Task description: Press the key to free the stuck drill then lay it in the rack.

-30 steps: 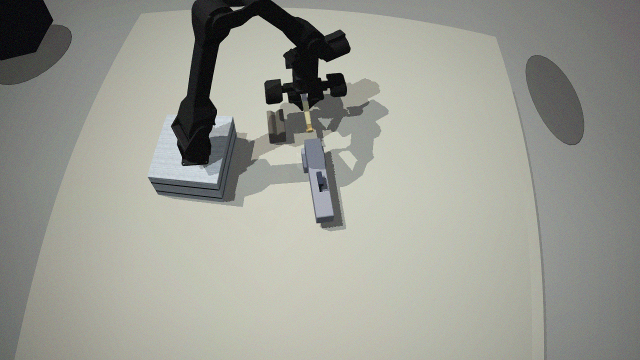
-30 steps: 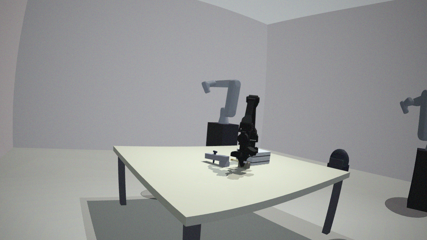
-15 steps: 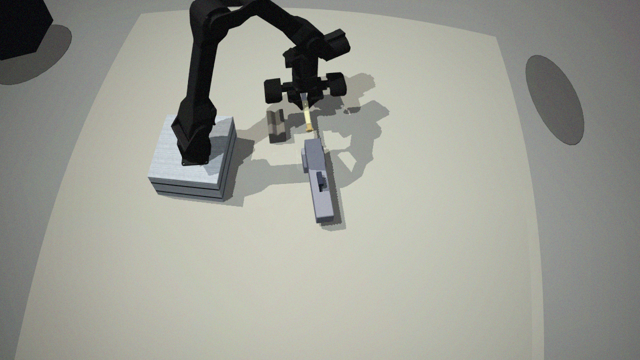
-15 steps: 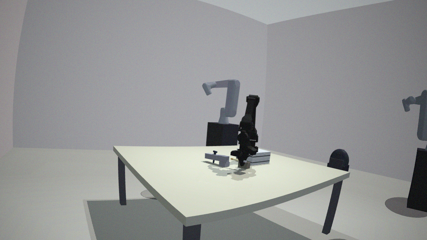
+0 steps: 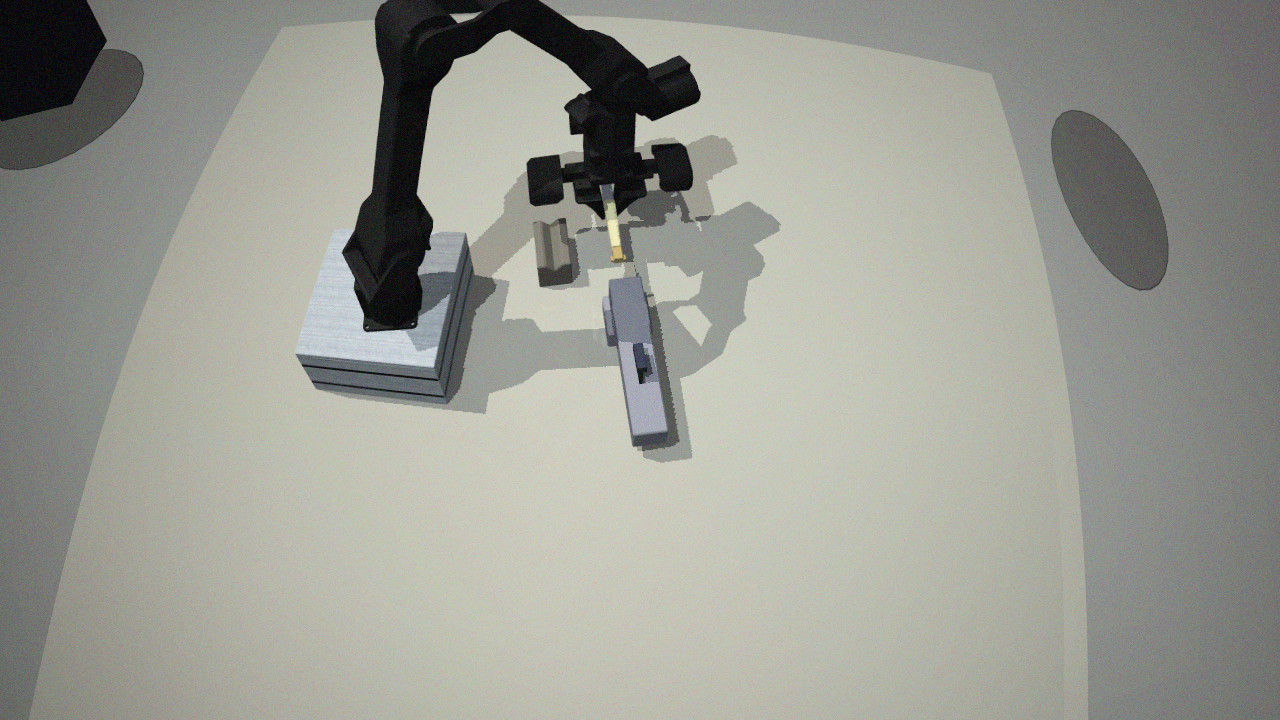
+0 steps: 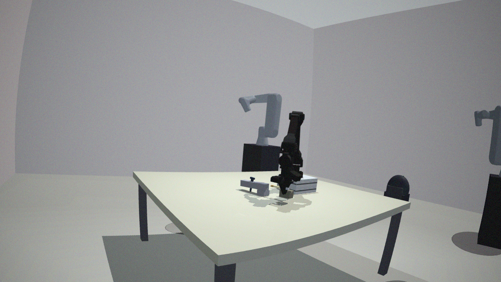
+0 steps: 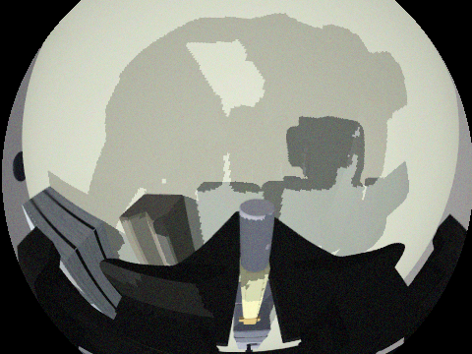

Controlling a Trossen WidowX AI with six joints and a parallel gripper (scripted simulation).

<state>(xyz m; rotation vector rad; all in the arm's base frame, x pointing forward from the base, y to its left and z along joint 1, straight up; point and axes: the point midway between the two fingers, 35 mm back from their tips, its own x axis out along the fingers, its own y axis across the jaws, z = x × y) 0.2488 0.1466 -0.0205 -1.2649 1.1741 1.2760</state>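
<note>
Now: the v-grooved rack 7 cm behind my gripper tip, 4 cm to the right of it and 1 cm below it. Also, from my gripper tip: block (20 cm to the right, 2 cm ahead); then drill (4 cm to the right, 3 cm above); then dark key (22 cm to the right, 2 cm ahead, 2 cm above).
</note>
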